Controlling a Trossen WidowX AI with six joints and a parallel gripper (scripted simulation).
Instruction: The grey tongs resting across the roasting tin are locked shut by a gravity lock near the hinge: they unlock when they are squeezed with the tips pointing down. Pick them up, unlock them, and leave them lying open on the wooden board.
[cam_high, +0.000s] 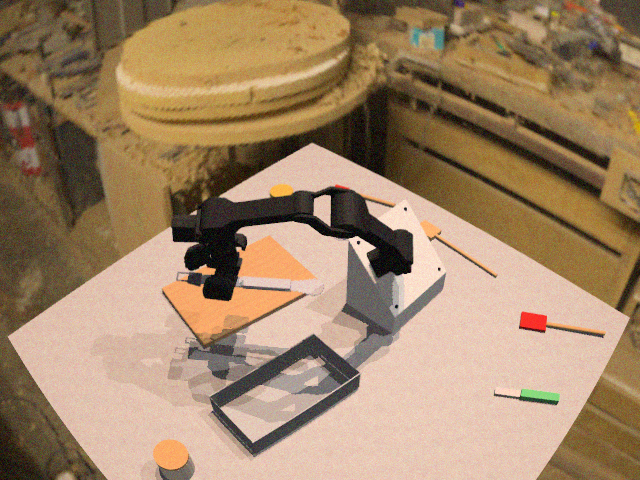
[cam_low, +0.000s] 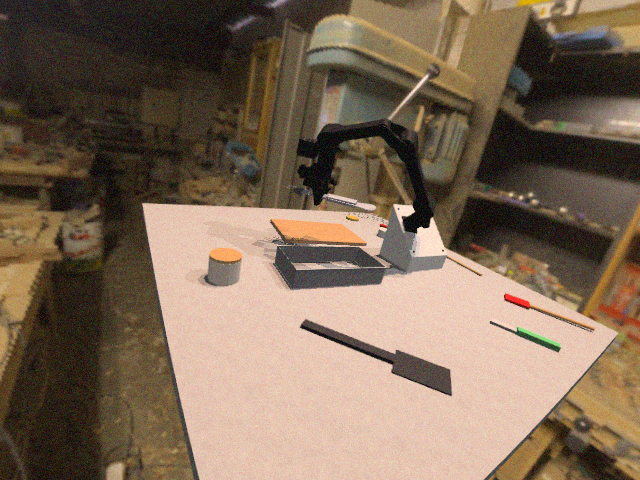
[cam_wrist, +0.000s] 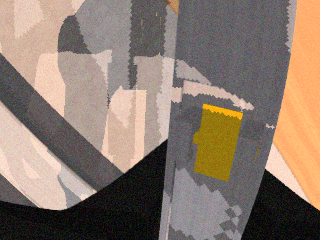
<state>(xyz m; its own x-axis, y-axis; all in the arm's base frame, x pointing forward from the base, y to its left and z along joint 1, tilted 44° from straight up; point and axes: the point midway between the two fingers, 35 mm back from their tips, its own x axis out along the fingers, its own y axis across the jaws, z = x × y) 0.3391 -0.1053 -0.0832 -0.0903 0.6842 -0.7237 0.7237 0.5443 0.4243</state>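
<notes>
Right now the yellow lock piece is 20 mm ahead of my gripper tip, 20 mm to the right of it and 40 mm above it. Also, from my gripper tip: wooden board (100 mm behind, 130 mm to the right, 150 mm below); roasting tin (30 mm ahead, 220 mm to the left, 130 mm below); orange-lidded can (350 mm ahead, 230 mm to the left, 120 mm below).
</notes>
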